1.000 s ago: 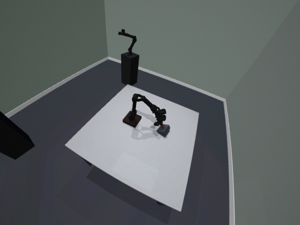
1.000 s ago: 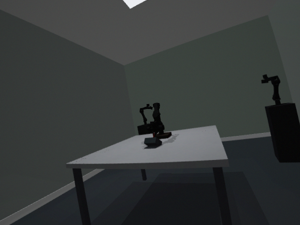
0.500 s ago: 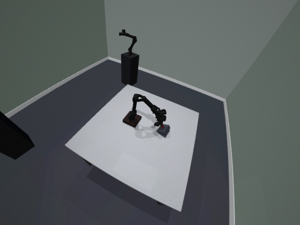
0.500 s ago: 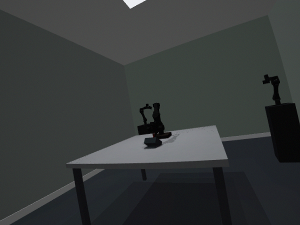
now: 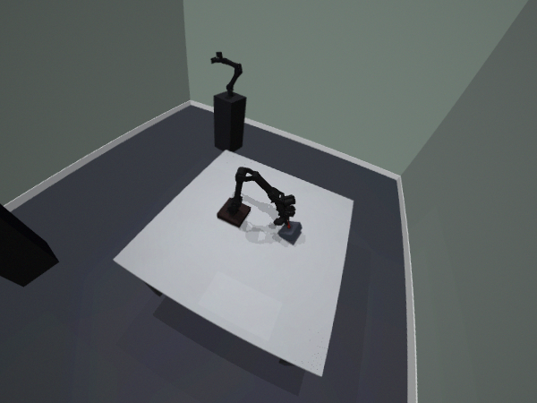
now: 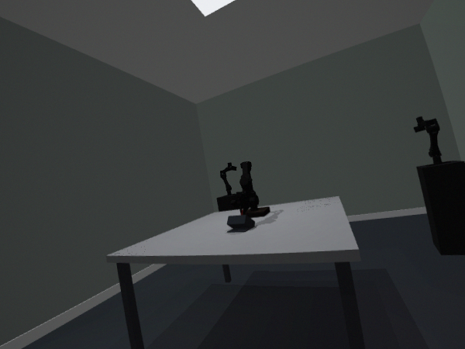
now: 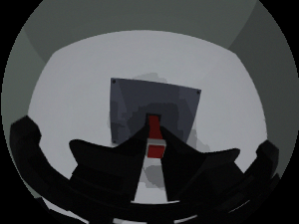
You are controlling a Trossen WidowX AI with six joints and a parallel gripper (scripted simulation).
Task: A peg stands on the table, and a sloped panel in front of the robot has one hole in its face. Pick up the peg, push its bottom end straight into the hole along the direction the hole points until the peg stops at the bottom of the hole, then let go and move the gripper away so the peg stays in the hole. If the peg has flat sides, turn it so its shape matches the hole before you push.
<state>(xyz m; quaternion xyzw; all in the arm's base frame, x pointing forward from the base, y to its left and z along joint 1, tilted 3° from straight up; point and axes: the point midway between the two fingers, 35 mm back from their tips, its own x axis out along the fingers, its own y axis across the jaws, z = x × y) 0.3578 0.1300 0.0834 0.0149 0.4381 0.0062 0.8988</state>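
Right now my gripper tip is 3 cm short of the sloped panel and 4 cm above it. Round my gripper tip: peg (1 cm behind, 1 cm above).
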